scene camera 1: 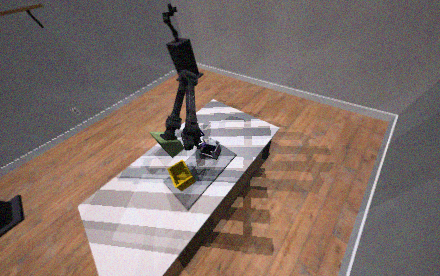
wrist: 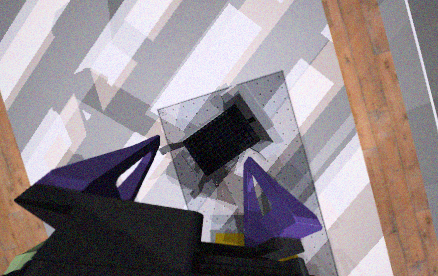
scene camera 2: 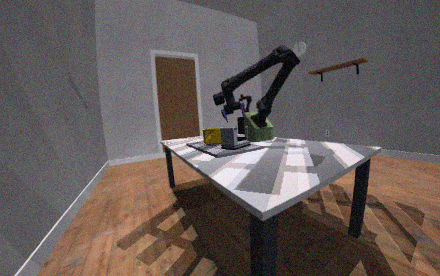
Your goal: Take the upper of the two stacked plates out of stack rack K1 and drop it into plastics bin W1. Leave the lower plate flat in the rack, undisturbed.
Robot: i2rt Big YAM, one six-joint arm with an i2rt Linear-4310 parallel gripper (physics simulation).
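Pixels of known places: gripper, between the fingertips: point(scene camera 1: 205, 140) point(wrist: 205, 150) point(scene camera 2: 235, 119); arm's base, origin of its link: point(scene camera 1: 168, 137) point(scene camera 2: 258, 121).
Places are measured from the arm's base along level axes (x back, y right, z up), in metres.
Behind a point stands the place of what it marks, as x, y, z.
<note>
The dark, gridded upper plate point(scene camera 1: 209, 149) @[-0.327, -0.129, -0.080] point(wrist: 217, 140) @[-0.326, -0.136, -0.090] lies in stack rack K1 point(scene camera 2: 229, 138) @[-0.394, -0.168, -0.070] point(wrist: 260, 116) @[-0.399, -0.150, -0.018], which has grey upright walls. The two plates cannot be told apart; the lower one is hidden or merges with the upper. Plastics bin W1 point(scene camera 1: 184, 185) @[-0.375, 0.192, -0.081] point(scene camera 2: 212, 136) @[-0.350, 0.106, -0.081] point(wrist: 230, 239) @[-0.278, 0.083, -0.114] is yellow, open-topped and stands beside the rack. My gripper point(scene camera 2: 235, 114) @[-0.318, -0.134, 0.028] point(wrist: 205, 150) @[-0.318, -0.134, 0.028] is open and empty, with purple fingers. It hangs above the rack area, tilted, clear of the plates. In the wrist view the plate shows beyond and between the fingertips.
The rack and bin stand on a thin grey perforated board point(scene camera 1: 191, 199) @[-0.460, 0.227, -0.131] point(wrist: 287, 107) @[-0.497, -0.152, -0.131] on the striped-lit table point(scene camera 1: 102, 220) @[-0.037, 0.695, -0.144] point(scene camera 2: 262, 206) @[-0.656, -0.654, -0.144]. The arm's green base point(scene camera 1: 169, 145) @[-0.073, 0.049, -0.003] point(scene camera 2: 260, 131) @[-0.030, -0.045, -0.072] stands beside the board. A wooden shelf point(scene camera 2: 340, 66) hangs on the wall.
</note>
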